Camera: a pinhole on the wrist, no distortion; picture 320 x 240 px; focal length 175.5 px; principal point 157.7 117.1 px. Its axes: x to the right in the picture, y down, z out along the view. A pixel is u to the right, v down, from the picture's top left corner.
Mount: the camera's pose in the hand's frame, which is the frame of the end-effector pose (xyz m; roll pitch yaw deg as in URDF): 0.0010 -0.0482 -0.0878 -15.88 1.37 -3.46
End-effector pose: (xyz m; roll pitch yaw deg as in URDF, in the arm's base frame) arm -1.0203 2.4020 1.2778 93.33 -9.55 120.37
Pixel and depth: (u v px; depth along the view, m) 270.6 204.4 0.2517
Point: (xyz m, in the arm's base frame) -0.9926 2.5990 1.4295
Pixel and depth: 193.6 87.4 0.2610
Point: -0.9054 2.5469 1.2556
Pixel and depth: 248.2 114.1 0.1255
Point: -1.0308 2.4806 1.2679
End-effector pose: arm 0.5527 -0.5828 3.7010 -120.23 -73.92 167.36
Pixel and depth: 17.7 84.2 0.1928
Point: 0.5337 -0.6879 3.5496
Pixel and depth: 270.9 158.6 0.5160
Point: 0.0804 -0.7043 3.9503
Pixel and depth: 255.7 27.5 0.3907
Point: 0.3720 -0.9166 3.9042
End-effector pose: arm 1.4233 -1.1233 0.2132 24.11 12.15 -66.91
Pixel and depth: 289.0 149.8 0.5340
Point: 1.6168 -1.5904 0.5378
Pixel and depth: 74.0 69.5 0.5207
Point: 1.1724 -1.0750 0.6596
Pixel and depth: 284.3 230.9 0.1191
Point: 1.5052 -1.1955 0.2175
